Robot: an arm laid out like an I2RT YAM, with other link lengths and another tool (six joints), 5 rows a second.
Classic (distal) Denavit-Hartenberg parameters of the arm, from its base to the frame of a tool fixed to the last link. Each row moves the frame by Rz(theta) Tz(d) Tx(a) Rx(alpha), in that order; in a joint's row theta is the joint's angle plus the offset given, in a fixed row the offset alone. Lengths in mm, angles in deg.
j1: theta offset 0  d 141.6  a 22.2  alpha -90
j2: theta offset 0  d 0  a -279.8  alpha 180
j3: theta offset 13.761  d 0  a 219.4  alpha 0
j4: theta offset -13.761  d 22.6  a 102.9  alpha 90
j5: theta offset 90  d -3.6  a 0  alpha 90
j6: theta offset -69.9  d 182.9  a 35.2  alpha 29
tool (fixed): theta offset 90  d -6.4  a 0  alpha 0
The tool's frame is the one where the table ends.
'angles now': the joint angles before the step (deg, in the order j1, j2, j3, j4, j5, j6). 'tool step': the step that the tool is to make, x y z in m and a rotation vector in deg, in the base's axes. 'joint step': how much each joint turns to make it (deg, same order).
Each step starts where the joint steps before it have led.
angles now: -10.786 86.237 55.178 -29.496 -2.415 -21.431
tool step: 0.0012 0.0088 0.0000 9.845 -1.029 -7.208
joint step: 0.004 0.028 0.006 0.154 -5.047 11.173
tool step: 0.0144 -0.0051 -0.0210 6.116 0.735 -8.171
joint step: 0.005 5.167 -0.006 4.716 -1.113 10.102
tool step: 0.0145 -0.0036 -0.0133 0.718 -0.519 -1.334
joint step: -0.018 3.904 -0.015 4.527 -0.053 1.558
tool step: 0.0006 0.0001 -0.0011 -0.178 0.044 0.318
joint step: 0.002 0.245 -0.009 0.189 0.003 -0.369
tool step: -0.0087 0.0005 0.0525 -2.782 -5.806 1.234
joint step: 0.004 -9.185 0.021 -3.260 0.722 -1.943
